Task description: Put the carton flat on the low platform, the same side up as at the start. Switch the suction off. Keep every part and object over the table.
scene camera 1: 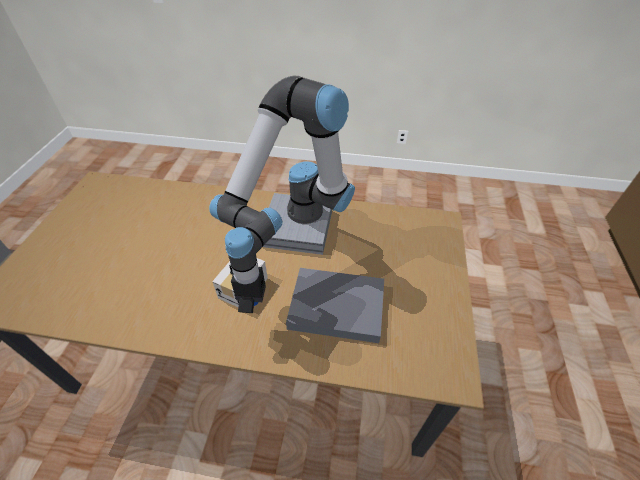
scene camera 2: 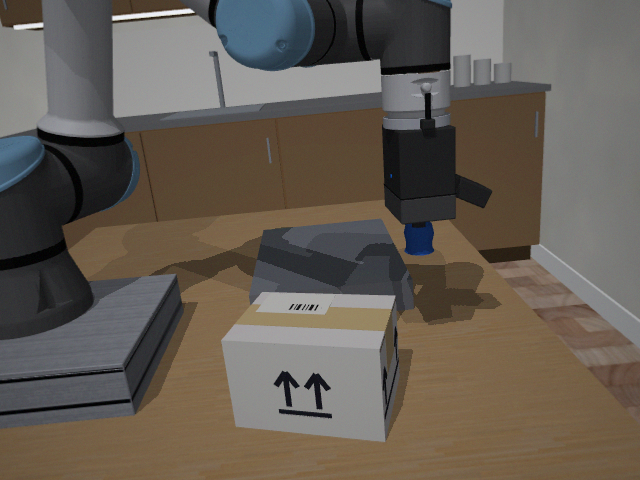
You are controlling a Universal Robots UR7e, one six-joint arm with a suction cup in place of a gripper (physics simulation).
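Frame: origin at the arm's base, x up, y back, z right, level; centimetres.
Where they show: hand, its tool point: (scene camera 2: 419, 250); arm's base, origin of its link: (scene camera 1: 305, 211) (scene camera 2: 35, 312).
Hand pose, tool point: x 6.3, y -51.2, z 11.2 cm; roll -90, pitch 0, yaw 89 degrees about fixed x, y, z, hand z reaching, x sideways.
Each offset is from my tool point to the top centre of the thing. Level surfaces: height alone.
The white carton @(dy +14.2, dx -2.8, dz +8.3 cm) (scene camera 1: 225, 283) (scene camera 2: 310, 382) stands upright on the table, with its tan tape and barcode label on top and two arrows pointing up on a side. In the scene camera 1 view the arm's tool hides part of it. The low grey platform @(dy +8.8, dx -8.5, dz -27.4 cm) (scene camera 1: 361, 304) (scene camera 2: 294, 284) lies apart from the carton, with arm shadows across its top. My gripper (scene camera 1: 254, 303) (scene camera 2: 418, 240), a blue suction cup, points down and is open, with nothing on it. It hangs higher than the carton's top, off to its right in the scene camera 2 view, and touches nothing.
The arm's base stands on a grey plinth (scene camera 1: 279, 235) (scene camera 2: 149, 330) at the back of the table @(dx -13.3 cm) (scene camera 1: 129, 268) (scene camera 2: 491, 403), beside the carton. The table's front edge runs past the platform. Cabinets (scene camera 2: 330, 160) stand beyond the table.
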